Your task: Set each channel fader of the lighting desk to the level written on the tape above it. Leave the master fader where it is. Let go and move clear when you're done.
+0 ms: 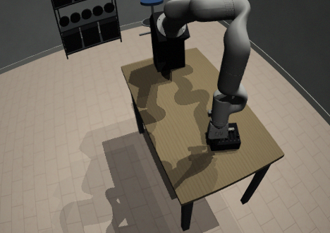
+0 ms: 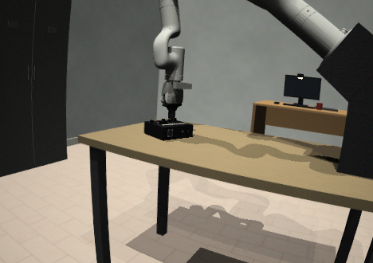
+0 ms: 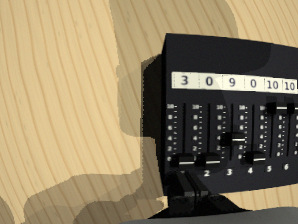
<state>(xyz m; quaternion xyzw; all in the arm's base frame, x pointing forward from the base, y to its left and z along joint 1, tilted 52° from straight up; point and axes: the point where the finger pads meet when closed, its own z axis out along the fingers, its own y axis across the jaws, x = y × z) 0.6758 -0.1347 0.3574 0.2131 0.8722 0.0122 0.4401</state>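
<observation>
Right now my hand is 5 cm short of the master fader, 13 cm to the right of it and 2 cm above it. Round my hand: fader cap 2 cm behind, 1 cm to the left, 2 cm below.
</observation>
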